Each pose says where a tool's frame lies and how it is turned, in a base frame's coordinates. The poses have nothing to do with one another.
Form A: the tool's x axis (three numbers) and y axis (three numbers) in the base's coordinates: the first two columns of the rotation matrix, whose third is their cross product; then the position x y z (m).
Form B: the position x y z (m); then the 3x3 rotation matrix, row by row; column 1 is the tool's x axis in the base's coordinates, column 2 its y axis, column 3 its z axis. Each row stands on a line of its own. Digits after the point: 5 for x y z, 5 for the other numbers.
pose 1, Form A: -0.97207, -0.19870, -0.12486, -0.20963, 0.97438, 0.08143, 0.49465, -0.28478, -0.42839
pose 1, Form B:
0.49465, -0.28478, -0.42839
-0.97207, -0.20963, 0.10548
-0.19870, 0.97438, 0.10533
-0.12486, 0.08143, -0.98882

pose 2, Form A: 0.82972, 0.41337, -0.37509, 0.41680, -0.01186, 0.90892, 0.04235, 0.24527, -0.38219
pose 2, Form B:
0.04235, 0.24527, -0.38219
0.82972, 0.41680, 0.37127
0.41337, -0.01186, -0.91049
-0.37509, 0.90892, -0.18213

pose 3, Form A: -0.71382, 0.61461, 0.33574, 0.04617, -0.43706, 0.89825, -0.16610, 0.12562, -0.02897
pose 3, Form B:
-0.16610, 0.12562, -0.02897
-0.71382, 0.04617, 0.69881
0.61461, -0.43706, 0.65669
0.33574, 0.89825, 0.28361

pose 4, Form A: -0.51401, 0.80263, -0.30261, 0.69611, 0.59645, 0.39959, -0.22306, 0.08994, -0.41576
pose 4, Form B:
-0.22306, 0.08994, -0.41576
-0.51401, 0.69611, 0.50121
0.80263, 0.59645, -0.00526
-0.30261, 0.39959, -0.86530

